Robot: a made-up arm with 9 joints. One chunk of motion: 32 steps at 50 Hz.
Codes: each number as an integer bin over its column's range. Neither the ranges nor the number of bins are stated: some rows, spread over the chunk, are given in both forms.
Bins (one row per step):
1: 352 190 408 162 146 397 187 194 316
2: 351 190 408 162 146 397 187 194 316
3: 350 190 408 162 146 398 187 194 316
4: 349 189 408 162 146 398 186 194 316
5: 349 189 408 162 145 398 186 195 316
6: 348 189 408 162 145 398 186 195 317
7: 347 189 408 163 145 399 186 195 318
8: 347 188 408 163 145 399 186 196 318
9: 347 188 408 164 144 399 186 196 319
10: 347 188 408 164 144 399 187 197 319
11: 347 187 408 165 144 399 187 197 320
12: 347 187 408 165 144 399 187 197 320
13: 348 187 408 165 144 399 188 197 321
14: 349 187 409 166 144 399 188 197 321
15: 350 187 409 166 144 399 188 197 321
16: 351 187 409 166 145 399 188 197 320
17: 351 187 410 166 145 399 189 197 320
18: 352 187 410 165 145 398 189 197 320
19: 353 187 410 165 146 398 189 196 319
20: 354 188 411 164 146 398 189 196 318
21: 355 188 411 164 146 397 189 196 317
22: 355 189 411 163 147 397 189 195 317
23: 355 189 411 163 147 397 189 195 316
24: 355 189 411 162 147 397 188 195 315
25: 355 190 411 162 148 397 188 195 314
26: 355 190 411 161 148 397 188 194 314
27: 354 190 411 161 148 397 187 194 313
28: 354 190 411 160 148 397 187 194 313
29: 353 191 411 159 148 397 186 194 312
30: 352 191 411 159 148 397 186 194 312
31: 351 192 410 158 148 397 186 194 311
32: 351 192 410 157 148 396 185 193 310
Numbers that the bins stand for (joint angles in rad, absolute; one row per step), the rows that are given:
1: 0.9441 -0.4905 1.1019 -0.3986 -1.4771 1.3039 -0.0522 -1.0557 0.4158
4: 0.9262 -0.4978 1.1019 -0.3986 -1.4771 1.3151 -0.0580 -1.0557 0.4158
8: 0.9143 -0.5051 1.1019 -0.3948 -1.4885 1.3263 -0.0580 -1.0342 0.4294
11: 0.9143 -0.5123 1.1019 -0.3871 -1.4999 1.3263 -0.0522 -1.0235 0.4430
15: 0.9322 -0.5123 1.1095 -0.3833 -1.4999 1.3263 -0.0463 -1.0235 0.4498
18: 0.9441 -0.5123 1.1172 -0.3871 -1.4885 1.3151 -0.0404 -1.0235 0.4430
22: 0.9619 -0.4978 1.1248 -0.3948 -1.4658 1.3039 -0.0404 -1.0450 0.4226
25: 0.9619 -0.4905 1.1248 -0.3986 -1.4544 1.3039 -0.0463 -1.0450 0.4023
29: 0.9500 -0.4833 1.1248 -0.4101 -1.4544 1.3039 -0.0580 -1.0557 0.3887
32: 0.9381 -0.4760 1.1172 -0.4178 -1.4544 1.2927 -0.0639 -1.0665 0.3751
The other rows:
2: 0.9381 -0.4905 1.1019 -0.3986 -1.4771 1.3039 -0.0522 -1.0557 0.4158
3: 0.9322 -0.4905 1.1019 -0.3986 -1.4771 1.3151 -0.0522 -1.0557 0.4158
5: 0.9262 -0.4978 1.1019 -0.3986 -1.4885 1.3151 -0.0580 -1.0450 0.4158
6: 0.9203 -0.4978 1.1019 -0.3986 -1.4885 1.3151 -0.0580 -1.0450 0.4226
7: 0.9143 -0.4978 1.1019 -0.3948 -1.4885 1.3263 -0.0580 -1.0450 0.4294
9: 0.9143 -0.5051 1.1019 -0.3910 -1.4999 1.3263 -0.0580 -1.0342 0.4362
10: 0.9143 -0.5051 1.1019 -0.3910 -1.4999 1.3263 -0.0522 -1.0235 0.4362
12: 0.9143 -0.5123 1.1019 -0.3871 -1.4999 1.3263 -0.0522 -1.0235 0.4430
13: 0.9203 -0.5123 1.1019 -0.3871 -1.4999 1.3263 -0.0463 -1.0235 0.4498
14: 0.9262 -0.5123 1.1095 -0.3833 -1.4999 1.3263 -0.0463 -1.0235 0.4498
16: 0.9381 -0.5123 1.1095 -0.3833 -1.4885 1.3263 -0.0463 -1.0235 0.4430
17: 0.9381 -0.5123 1.1172 -0.3833 -1.4885 1.3263 -0.0404 -1.0235 0.4430
19: 0.9500 -0.5123 1.1172 -0.3871 -1.4771 1.3151 -0.0404 -1.0342 0.4362
20: 0.9560 -0.5051 1.1248 -0.3910 -1.4771 1.3151 -0.0404 -1.0342 0.4294
21: 0.9619 -0.5051 1.1248 -0.3910 -1.4771 1.3039 -0.0404 -1.0342 0.4226
23: 0.9619 -0.4978 1.1248 -0.3948 -1.4658 1.3039 -0.0404 -1.0450 0.4158
24: 0.9619 -0.4978 1.1248 -0.3986 -1.4658 1.3039 -0.0463 -1.0450 0.4090
26: 0.9619 -0.4905 1.1248 -0.4025 -1.4544 1.3039 -0.0463 -1.0557 0.4023
27: 0.9560 -0.4905 1.1248 -0.4025 -1.4544 1.3039 -0.0522 -1.0557 0.3955
28: 0.9560 -0.4905 1.1248 -0.4063 -1.4544 1.3039 -0.0522 -1.0557 0.3955
30: 0.9441 -0.4833 1.1248 -0.4101 -1.4544 1.3039 -0.0580 -1.0557 0.3887
31: 0.9381 -0.4760 1.1172 -0.4140 -1.4544 1.3039 -0.0580 -1.0557 0.3819

